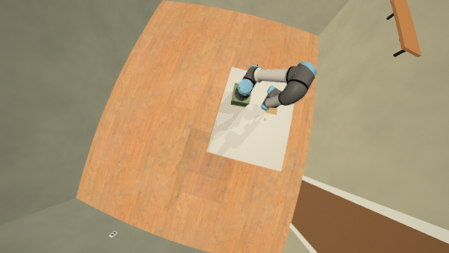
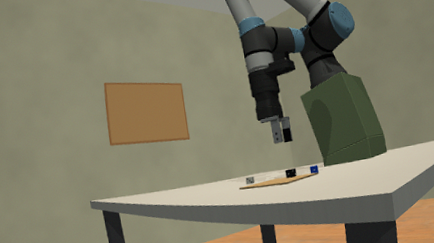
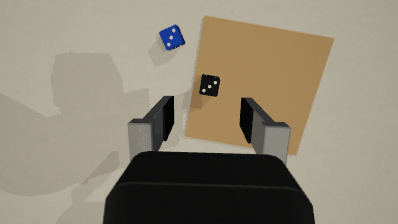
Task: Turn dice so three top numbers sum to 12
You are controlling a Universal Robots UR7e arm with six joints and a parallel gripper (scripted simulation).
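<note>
My gripper is now 14 cm to the left of the white die, 10 cm above it and 3 cm short of it. Round my hand: blue die 10 cm below, 6 cm behind, 4 cm to the left; then black die 10 cm below, 1 cm to the left; then tan mat 11 cm below, 5 cm ahead, 2 cm to the left.
</note>
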